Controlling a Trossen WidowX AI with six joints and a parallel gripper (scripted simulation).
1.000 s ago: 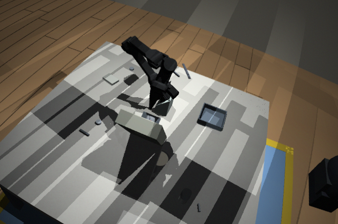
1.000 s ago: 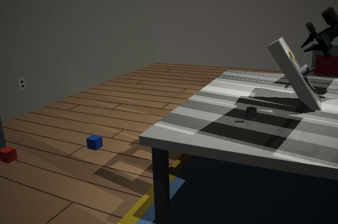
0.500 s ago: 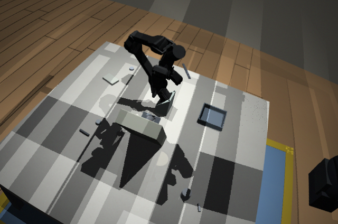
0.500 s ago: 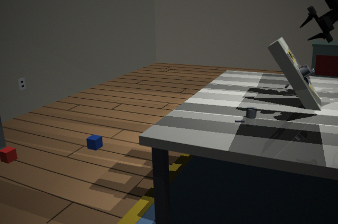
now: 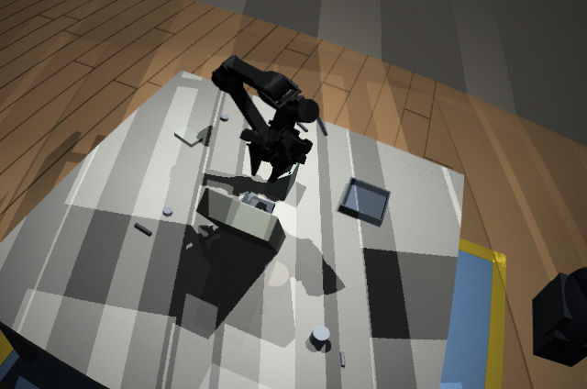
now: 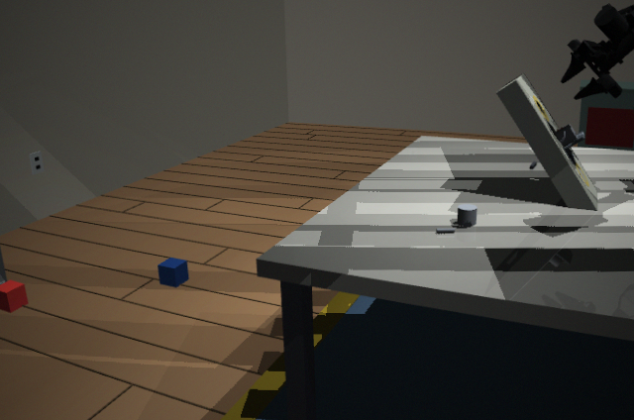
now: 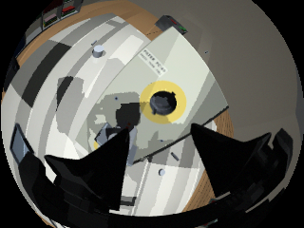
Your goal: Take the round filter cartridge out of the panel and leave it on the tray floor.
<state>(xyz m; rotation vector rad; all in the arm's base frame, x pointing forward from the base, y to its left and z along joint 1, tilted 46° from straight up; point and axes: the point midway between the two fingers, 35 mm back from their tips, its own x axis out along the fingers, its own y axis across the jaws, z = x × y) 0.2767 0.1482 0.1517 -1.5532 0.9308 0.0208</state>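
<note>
Now: gripper tip 11 cm above the round filter cartridge and 1 cm past it. Also, from my gripper tip: grey service panel: 13 cm below, 3 cm ahead, 1 cm to the right; then blue-grey tray: 35 cm behind, 29 cm to the left, 28 cm below.
</note>
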